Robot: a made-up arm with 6 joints. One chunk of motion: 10 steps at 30 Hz.
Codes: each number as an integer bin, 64 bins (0 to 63) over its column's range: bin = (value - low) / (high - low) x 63, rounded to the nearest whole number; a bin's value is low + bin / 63 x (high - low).
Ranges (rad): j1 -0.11..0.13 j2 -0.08..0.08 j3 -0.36..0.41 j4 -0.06..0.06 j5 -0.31..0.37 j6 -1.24..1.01
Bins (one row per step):
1: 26 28 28 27 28 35
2: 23 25 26 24 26 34
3: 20 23 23 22 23 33
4: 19 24 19 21 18 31
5: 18 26 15 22 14 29
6: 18 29 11 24 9 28
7: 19 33 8 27 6 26
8: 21 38 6 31 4 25
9: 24 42 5 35 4 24
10: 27 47 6 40 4 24
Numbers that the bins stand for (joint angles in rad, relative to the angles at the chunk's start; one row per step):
1: -0.0110 -0.0089 -0.0178 -0.0086 -0.0078 0.0100
2: -0.0224 -0.0165 -0.0422 -0.0143 -0.0294 -0.0257
3: -0.0338 -0.0216 -0.0789 -0.0181 -0.0617 -0.0614
4: -0.0376 -0.0190 -0.1278 -0.0200 -0.1157 -0.1329
5: -0.0414 -0.0140 -0.1767 -0.0181 -0.1589 -0.2043
6: -0.0414 -0.0063 -0.2256 -0.0143 -0.2129 -0.2400
7: -0.0376 0.0038 -0.2622 -0.0086 -0.2452 -0.3114
8: -0.0300 0.0165 -0.2867 -0.0010 -0.2668 -0.3471
9: -0.0186 0.0267 -0.2989 0.0067 -0.2668 -0.3829
10: -0.0071 0.0394 -0.2867 0.0162 -0.2668 -0.3829

